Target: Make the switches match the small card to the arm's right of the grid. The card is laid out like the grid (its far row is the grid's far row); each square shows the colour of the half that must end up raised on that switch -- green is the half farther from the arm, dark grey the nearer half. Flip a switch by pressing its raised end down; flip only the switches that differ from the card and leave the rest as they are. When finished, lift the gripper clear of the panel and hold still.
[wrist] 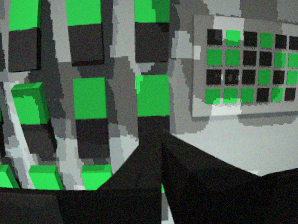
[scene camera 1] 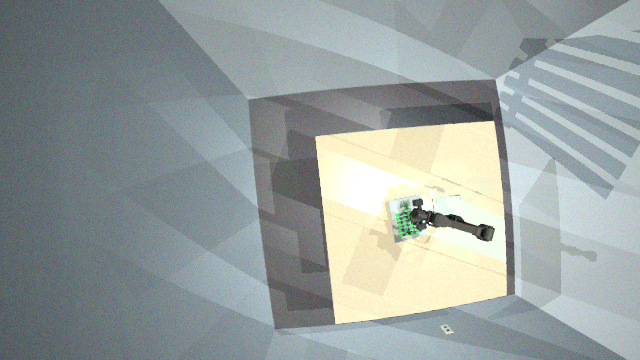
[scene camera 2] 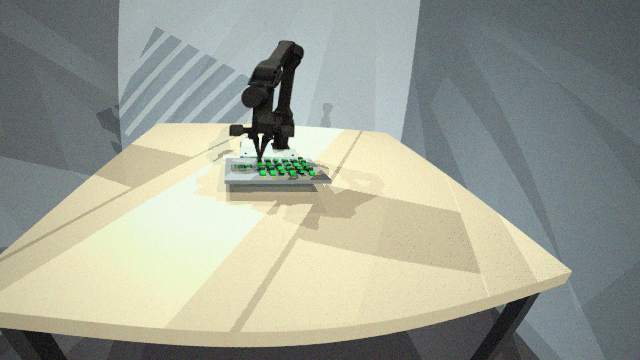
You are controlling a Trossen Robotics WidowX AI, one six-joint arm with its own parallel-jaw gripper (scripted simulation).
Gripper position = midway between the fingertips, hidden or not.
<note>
The gripper [scene camera 2: 259,159] is shut, holding nothing. Further things: a switch [wrist: 89,95] and a switch [wrist: 153,105].
The gripper is seen too in the wrist view [wrist: 157,143].
</note>
